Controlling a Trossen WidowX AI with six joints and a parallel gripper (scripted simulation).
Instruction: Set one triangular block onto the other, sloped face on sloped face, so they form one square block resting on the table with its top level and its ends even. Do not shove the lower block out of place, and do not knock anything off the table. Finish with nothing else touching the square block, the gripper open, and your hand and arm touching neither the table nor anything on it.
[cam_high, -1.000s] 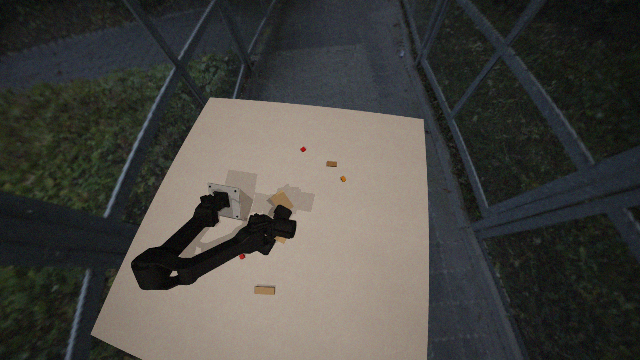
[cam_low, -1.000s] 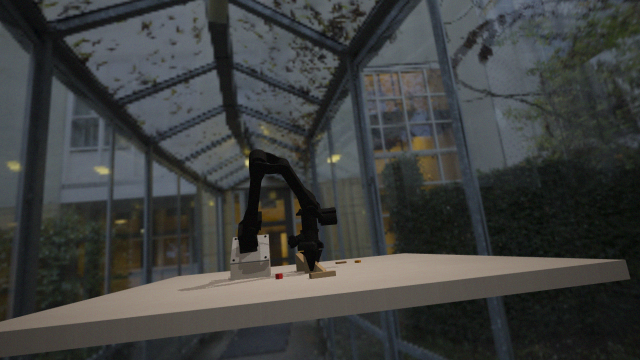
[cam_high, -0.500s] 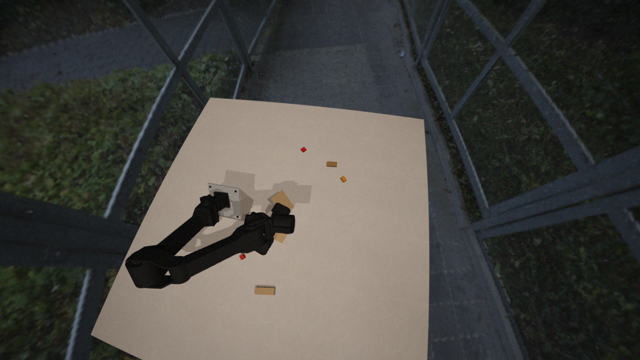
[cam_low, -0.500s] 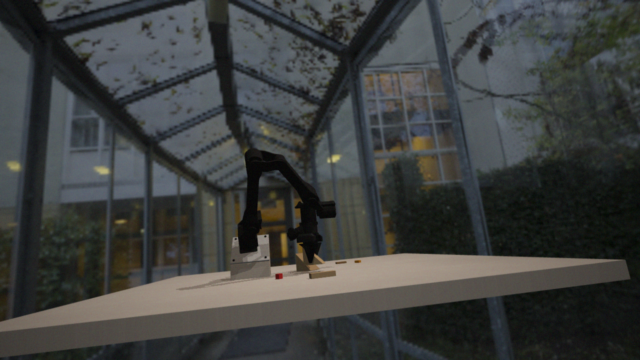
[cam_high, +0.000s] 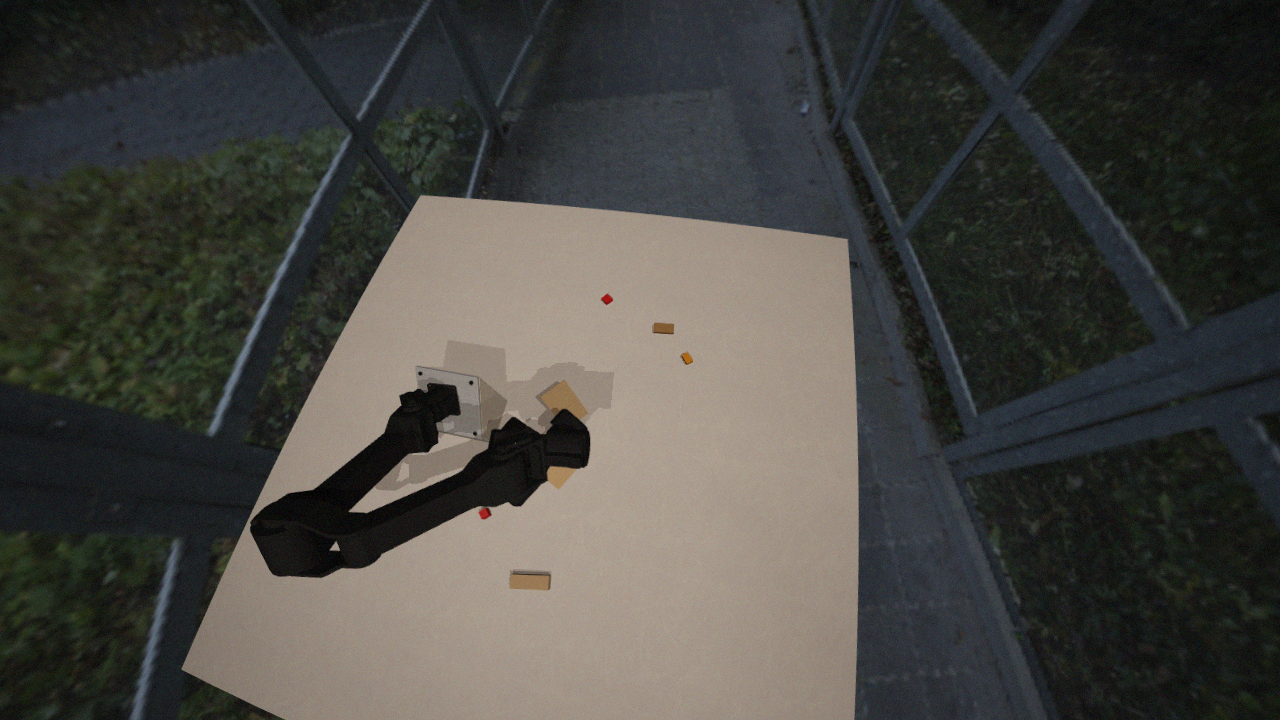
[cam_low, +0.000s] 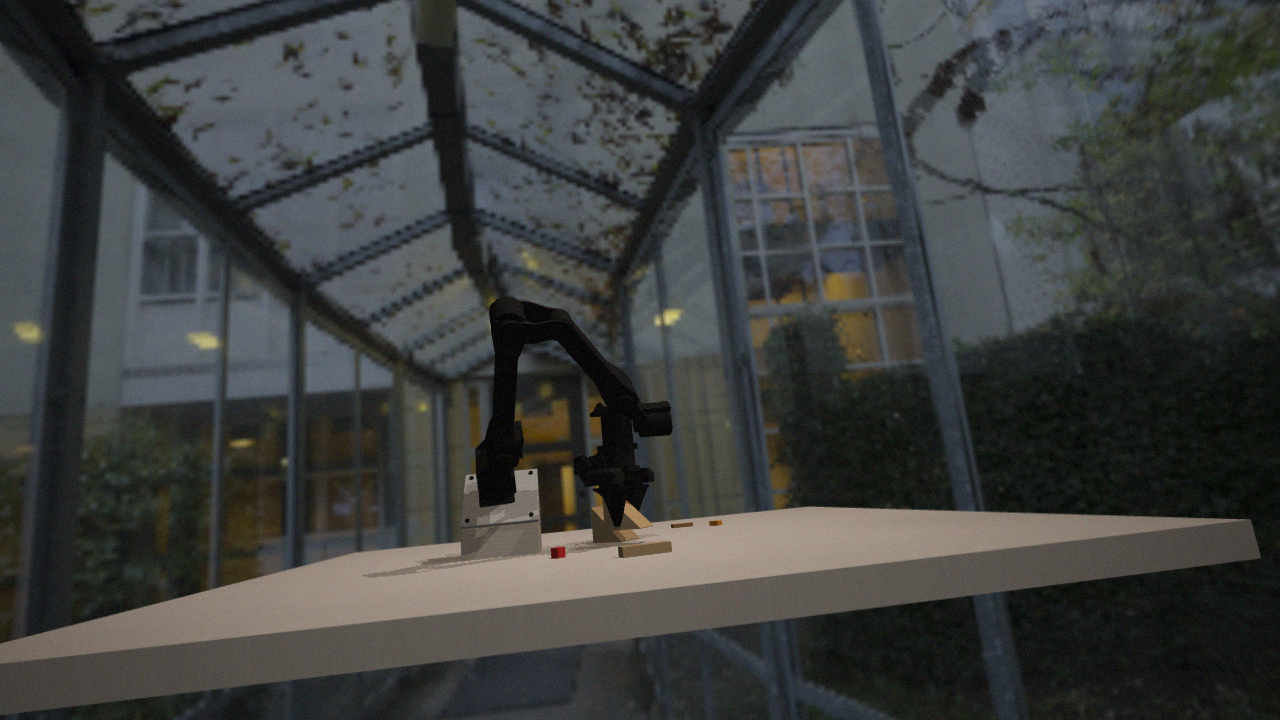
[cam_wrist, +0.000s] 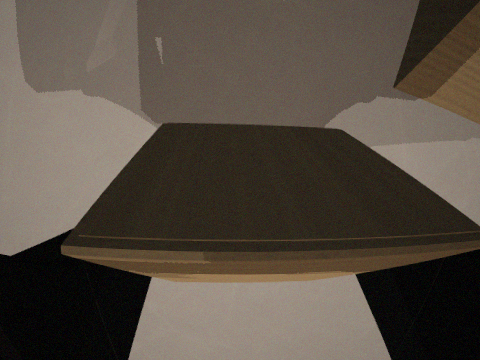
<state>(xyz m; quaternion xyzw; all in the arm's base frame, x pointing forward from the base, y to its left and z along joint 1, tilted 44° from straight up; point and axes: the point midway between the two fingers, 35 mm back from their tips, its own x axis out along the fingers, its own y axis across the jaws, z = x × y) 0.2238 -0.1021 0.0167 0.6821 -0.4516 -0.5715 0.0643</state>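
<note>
Now: the red cube 130 mm behind my gripper tip, 120 mm to the right of it and 30 mm below it. From my gripper tip the other things lie so: small brown block (350 mm to the left, 190 mm ahead, 30 mm below); then orange piece (270 mm to the left, 250 mm ahead, 30 mm below); then flat wooden piece (220 mm to the right, 30 mm below, 10 mm behind).
</note>
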